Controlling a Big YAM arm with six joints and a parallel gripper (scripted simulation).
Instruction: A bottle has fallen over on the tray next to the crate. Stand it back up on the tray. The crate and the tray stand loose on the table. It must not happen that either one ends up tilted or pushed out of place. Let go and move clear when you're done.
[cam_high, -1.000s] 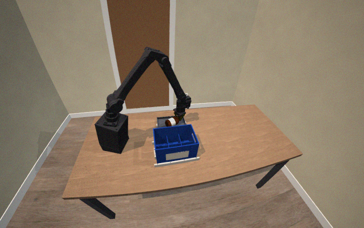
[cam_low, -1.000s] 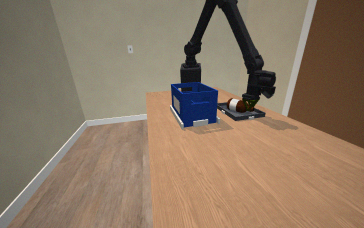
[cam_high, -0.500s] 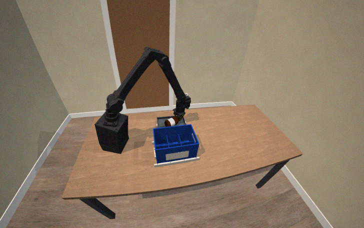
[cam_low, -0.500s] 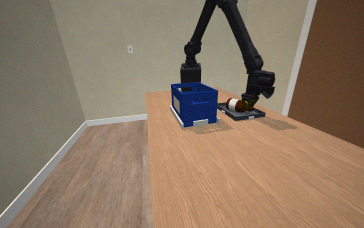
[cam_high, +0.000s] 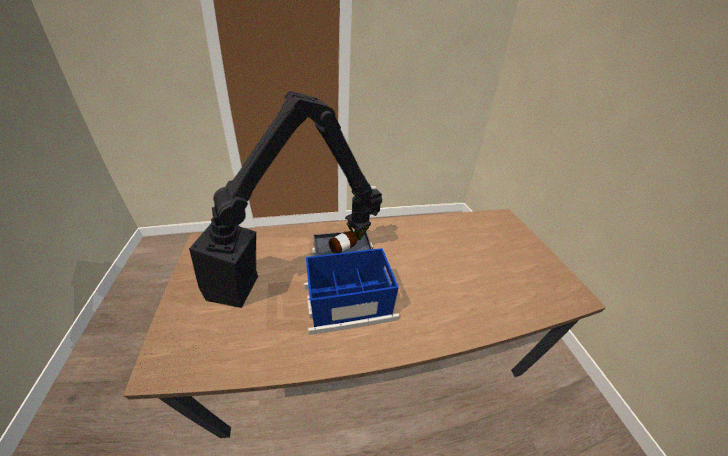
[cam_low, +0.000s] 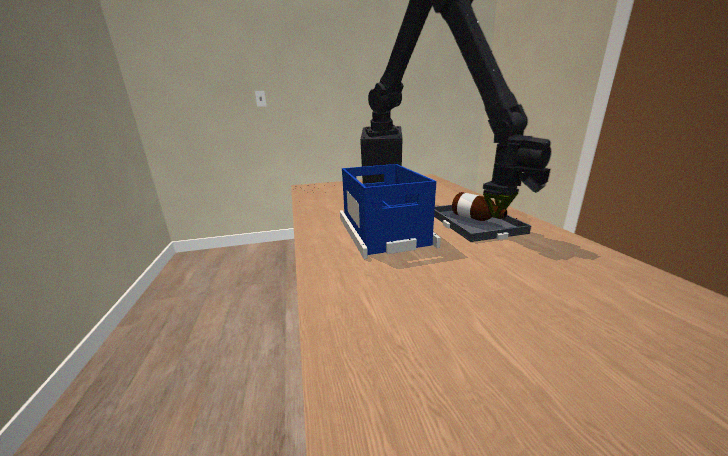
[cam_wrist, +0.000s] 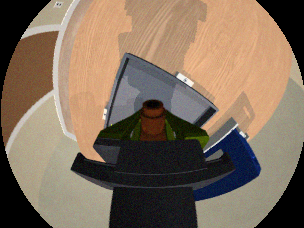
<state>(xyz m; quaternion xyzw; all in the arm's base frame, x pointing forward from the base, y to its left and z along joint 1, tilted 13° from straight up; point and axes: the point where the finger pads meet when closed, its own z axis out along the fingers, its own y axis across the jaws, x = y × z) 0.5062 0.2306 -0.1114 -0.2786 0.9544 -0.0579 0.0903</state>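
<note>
Right now my hand is 4 cm past the brown bottle and 3 cm to the left of it. Round my hand: dark grey tray: 7 cm behind, 3 cm to the right, 4 cm below; then blue crate: 6 cm behind, 33 cm to the right, 3 cm above.
</note>
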